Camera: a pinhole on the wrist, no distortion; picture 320 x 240 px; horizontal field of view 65.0 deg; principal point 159.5 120.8 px. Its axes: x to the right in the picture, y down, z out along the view. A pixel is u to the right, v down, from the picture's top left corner.
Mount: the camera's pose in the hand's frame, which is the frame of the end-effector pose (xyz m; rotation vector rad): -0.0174 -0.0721 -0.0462 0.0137 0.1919 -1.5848
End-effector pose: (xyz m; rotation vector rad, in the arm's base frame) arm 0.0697 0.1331 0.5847 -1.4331 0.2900 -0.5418
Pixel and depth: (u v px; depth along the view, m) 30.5 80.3 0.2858
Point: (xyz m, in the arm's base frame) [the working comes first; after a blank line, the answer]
In the camera's frame: -0.1468 -0.0461 0.2858

0.1830 0.3709 0.5792
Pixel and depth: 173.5 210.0 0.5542
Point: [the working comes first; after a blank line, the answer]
In the camera's frame: 0.0309 0.1968 0.5542

0.4779 0.4063 0.8520
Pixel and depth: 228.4 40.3 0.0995
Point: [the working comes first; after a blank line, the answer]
In the camera's frame: 0.0273 -0.0319 0.0995

0.0430 0.1924 0.6964
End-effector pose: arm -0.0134 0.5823 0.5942 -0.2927 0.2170 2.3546
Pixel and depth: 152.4 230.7 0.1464
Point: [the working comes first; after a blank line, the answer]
In the camera's frame: -0.0041 0.0641 0.1464

-0.0092 0.7081 0.6585
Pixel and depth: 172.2 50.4 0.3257
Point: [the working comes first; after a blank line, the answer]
In the camera's frame: 0.0165 -0.0913 0.3257

0.0866 0.6950 0.8762
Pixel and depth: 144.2 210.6 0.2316
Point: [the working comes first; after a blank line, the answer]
In the camera's frame: -0.0141 0.0828 0.2316

-0.0402 0.7478 0.7304
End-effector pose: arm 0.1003 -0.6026 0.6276 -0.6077 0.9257 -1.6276
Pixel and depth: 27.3 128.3 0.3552
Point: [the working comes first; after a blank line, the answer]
In the camera's frame: -0.1870 0.0106 0.3552

0.3853 -0.7273 0.7530
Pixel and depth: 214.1 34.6 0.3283
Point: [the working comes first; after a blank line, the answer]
In the camera's frame: 0.0714 -0.1127 0.3283

0.2421 -0.5681 0.9448
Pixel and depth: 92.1 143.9 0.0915
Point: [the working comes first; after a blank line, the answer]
In the camera's frame: -0.0246 0.0084 0.0915

0.1026 -0.6113 0.7026
